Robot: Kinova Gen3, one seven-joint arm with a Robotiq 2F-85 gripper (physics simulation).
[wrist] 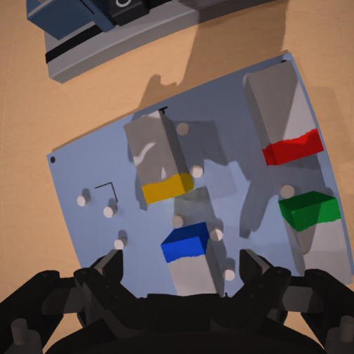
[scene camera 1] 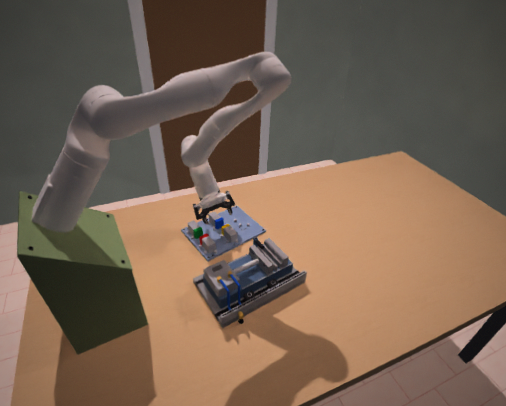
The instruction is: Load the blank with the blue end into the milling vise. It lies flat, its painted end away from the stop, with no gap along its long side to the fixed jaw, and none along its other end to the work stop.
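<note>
The grey blank with the blue end [scene camera 1: 219, 223] [wrist: 192, 272] lies flat on the blue board, beside white pegs; its near end is hidden behind my gripper in the wrist view. My gripper [scene camera 1: 218, 215] [wrist: 181, 262] is open and empty above the board, its fingers on either side of this blank in the wrist view and higher than it. The milling vise [scene camera 1: 222, 295] [wrist: 102, 59] stands beside the board. Its two grey jaws [scene camera 1: 275, 252] show at the right in the scene view, with a dark part at their back end. I see no blank between them.
The blue board [scene camera 1: 252, 229] [wrist: 67, 175] also bears a yellow-ended blank [scene camera 1: 230, 234] [wrist: 155, 150], a red-ended blank [scene camera 1: 208, 244] [wrist: 277, 105] and a green-ended blank [scene camera 1: 194, 229] [wrist: 325, 250]. Several pegs stand among them. Blue hoses [scene camera 1: 228, 295] rise at the vise's left end.
</note>
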